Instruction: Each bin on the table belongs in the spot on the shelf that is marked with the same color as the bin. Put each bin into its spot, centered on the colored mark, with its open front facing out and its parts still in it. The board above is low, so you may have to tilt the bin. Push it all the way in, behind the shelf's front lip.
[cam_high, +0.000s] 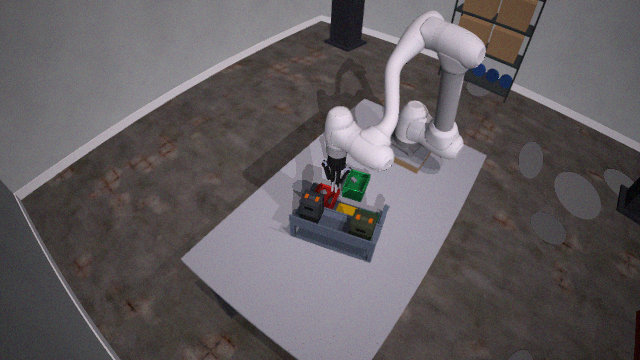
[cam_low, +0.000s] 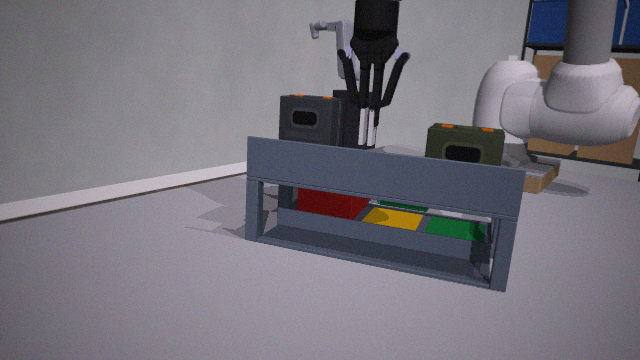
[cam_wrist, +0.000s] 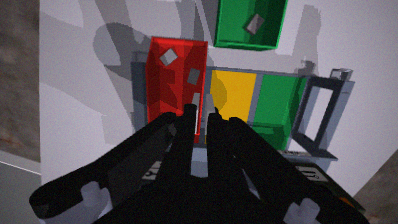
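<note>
Right now my hand is 120 mm above the red bin, 50 mm to the left of it and 10 mm short of it. Round my hand: olive box: 220 mm to the left, 70 mm ahead, 20 mm below; green bin: 180 mm behind, 130 mm below; dark grey box: 150 mm ahead, 10 mm to the left, 10 mm below.
</note>
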